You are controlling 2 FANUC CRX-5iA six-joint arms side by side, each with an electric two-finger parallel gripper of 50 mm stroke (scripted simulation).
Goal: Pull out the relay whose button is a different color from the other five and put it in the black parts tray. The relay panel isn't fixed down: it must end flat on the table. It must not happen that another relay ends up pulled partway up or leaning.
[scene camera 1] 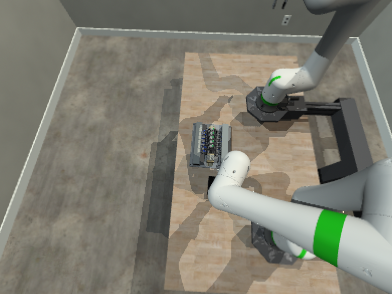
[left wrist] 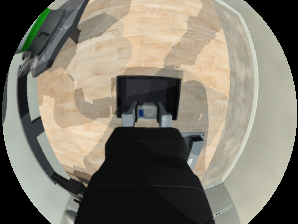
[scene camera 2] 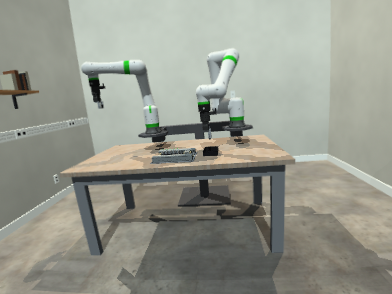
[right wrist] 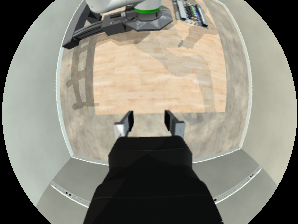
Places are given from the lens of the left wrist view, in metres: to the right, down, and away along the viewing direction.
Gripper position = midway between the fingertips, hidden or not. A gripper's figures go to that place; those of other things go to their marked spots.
my left gripper [left wrist: 147, 108]: 0.00, -0.01, 0.17
black parts tray [left wrist: 129, 88]: -0.06, -0.07, 0.28
